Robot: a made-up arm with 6 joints.
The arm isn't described. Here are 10 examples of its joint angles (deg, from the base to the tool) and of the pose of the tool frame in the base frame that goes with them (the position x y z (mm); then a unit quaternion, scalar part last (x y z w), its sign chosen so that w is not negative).
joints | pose
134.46 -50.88 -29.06 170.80 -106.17 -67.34 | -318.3 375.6 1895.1 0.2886 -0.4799 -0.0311 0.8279
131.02 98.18 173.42 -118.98 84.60 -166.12 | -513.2 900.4 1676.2 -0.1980 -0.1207 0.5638 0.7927
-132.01 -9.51 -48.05 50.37 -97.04 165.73 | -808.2 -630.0 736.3 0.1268 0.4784 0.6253 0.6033
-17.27 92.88 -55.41 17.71 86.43 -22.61 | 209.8 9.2 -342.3 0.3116 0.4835 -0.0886 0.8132
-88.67 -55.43 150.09 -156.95 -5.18 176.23 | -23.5 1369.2 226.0 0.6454 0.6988 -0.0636 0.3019
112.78 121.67 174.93 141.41 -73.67 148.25 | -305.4 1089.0 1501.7 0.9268 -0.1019 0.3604 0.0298
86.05 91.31 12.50 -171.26 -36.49 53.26 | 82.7 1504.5 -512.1 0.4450 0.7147 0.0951 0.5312
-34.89 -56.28 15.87 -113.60 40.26 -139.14 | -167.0 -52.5 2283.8 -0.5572 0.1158 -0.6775 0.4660
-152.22 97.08 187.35 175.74 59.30 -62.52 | -714.2 -393.1 1786.3 0.3606 -0.7536 0.5435 0.0814
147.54 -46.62 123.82 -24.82 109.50 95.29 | 1148.5 -620.8 833.2 0.6730 0.5096 -0.4615 0.2726
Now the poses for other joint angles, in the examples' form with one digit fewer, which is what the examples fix.
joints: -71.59 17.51 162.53 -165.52 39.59 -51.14
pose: -246 622 1919 0.571 -0.132 0.776 0.234
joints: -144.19 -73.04 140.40 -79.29 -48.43 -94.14
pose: 1153 620 -6 -0.224 0.150 -0.084 0.959
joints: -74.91 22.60 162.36 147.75 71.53 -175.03
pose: -1 458 1962 -0.421 -0.370 -0.288 0.776
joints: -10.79 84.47 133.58 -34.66 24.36 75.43
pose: 1433 -329 1925 -0.283 -0.466 -0.371 0.752
